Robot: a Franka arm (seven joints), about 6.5 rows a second.
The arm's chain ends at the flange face. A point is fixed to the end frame.
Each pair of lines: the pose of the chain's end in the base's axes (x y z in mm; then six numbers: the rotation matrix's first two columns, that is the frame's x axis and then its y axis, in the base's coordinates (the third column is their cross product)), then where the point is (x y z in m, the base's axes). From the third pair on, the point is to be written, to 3 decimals.
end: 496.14 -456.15 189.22 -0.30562 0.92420 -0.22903 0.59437 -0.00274 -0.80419
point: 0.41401 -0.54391 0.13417
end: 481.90 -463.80 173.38 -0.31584 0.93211 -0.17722 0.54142 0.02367 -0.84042
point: 0.39604 -0.54946 0.12077
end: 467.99 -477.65 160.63 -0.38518 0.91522 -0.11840 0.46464 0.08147 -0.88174
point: 0.383 -0.567 0.113
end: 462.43 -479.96 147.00 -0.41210 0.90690 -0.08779 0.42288 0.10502 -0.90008
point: 0.378 -0.571 0.101
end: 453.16 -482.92 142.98 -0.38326 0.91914 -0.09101 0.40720 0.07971 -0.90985
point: 0.365 -0.571 0.100
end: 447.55 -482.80 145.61 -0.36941 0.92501 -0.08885 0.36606 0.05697 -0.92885
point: 0.355 -0.570 0.109
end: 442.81 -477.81 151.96 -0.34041 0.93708 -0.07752 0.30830 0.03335 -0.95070
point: 0.345 -0.562 0.122
